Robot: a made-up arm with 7 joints.
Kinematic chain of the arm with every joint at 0, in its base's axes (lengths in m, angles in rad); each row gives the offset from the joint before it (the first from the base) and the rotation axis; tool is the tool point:
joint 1: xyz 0 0 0.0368 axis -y
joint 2: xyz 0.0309 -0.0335 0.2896 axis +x
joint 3: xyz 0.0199 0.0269 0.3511 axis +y
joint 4: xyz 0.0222 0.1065 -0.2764 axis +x
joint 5: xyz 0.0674 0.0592 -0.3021 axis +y
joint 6: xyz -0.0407 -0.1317 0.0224 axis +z
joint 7: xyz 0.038 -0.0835 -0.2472 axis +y
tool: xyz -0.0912 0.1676 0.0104
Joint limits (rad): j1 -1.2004..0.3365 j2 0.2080..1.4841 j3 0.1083..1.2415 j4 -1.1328..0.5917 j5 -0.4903..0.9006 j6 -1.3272..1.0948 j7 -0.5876..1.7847
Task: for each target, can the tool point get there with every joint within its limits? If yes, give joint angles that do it. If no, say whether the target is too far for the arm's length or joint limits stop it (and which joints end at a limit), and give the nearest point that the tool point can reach.
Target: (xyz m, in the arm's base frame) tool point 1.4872 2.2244 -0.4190
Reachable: no: too far | nearest point 0.5404 0.5239 0.0807 | short by 2.009 m
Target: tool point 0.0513 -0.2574 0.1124
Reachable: yes | joints -0.7514 0.3072 0.4293 -0.9736 0.0540 -1.1247 1.5627
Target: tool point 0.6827 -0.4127 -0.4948
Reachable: no: joint limits stop it (at a limit: joint 1, joint 2, joint 3, joint 4, joint 5, joint 6, joint 7) | nearest point 0.2893 -0.3020 -0.0848 | short by 0.579 m
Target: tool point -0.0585 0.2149 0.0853
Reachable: yes | joints -0.6075 0.4143 0.3708 0.0129 -0.1350 -0.7566 1.2677
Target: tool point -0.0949 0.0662 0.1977
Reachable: yes | joints -0.9292 0.5057 0.4128 -0.2871 0.7135 -1.0376 1.3768
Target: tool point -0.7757 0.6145 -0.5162
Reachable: no: joint limits stop it (at a limit: joint 1, joint 2, joint 5, joint 6, joint 7) | nearest point -0.5345 0.3454 -0.0531 | short by 0.587 m
